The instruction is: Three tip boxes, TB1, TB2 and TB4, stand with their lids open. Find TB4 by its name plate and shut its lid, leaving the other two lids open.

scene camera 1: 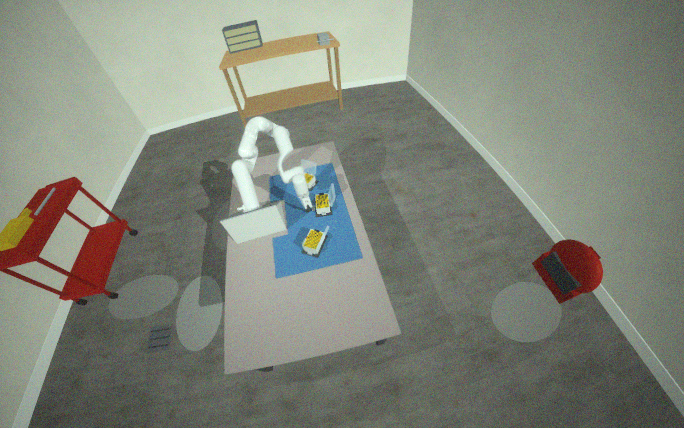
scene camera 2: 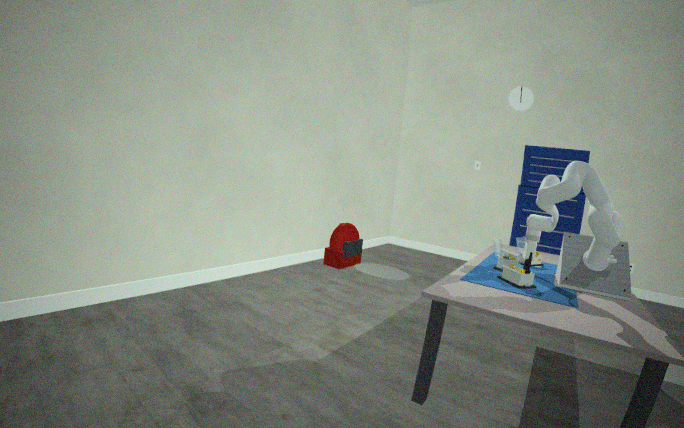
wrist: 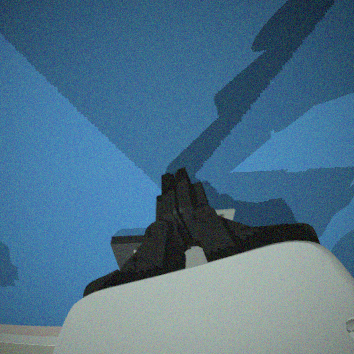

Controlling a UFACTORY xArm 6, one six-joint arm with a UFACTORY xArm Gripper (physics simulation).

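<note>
Three white tip boxes with yellow tips stand on the blue mat with their lids up. The near box is turned at an angle. The middle box has its clear lid upright on its right side. The far box is partly hidden by the arm, with its clear lid raised behind it. The name plates cannot be read. My gripper is shut and empty, just left of the middle box and above the mat. Parts of a box show behind the fingers in the wrist view.
A pale upright panel stands on the table left of the mat, beside the arm base. A wooden bench, a red cart and a red object stand away from the table.
</note>
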